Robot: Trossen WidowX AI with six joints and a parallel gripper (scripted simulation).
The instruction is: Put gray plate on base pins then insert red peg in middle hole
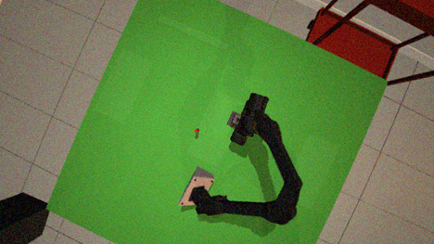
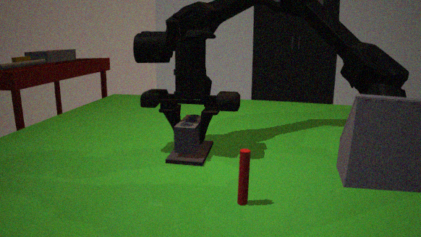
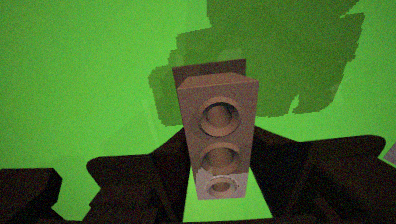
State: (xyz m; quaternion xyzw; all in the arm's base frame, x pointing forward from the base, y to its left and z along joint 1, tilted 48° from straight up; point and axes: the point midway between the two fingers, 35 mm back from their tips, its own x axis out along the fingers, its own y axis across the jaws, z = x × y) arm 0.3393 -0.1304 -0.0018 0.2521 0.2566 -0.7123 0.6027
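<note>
The gray plate is 3 cm above my gripper tip. The rest, counted from my gripper tip: red peg: 11 cm behind, 18 cm to the left, 2 cm above; then gray base: 1 cm below.
</note>
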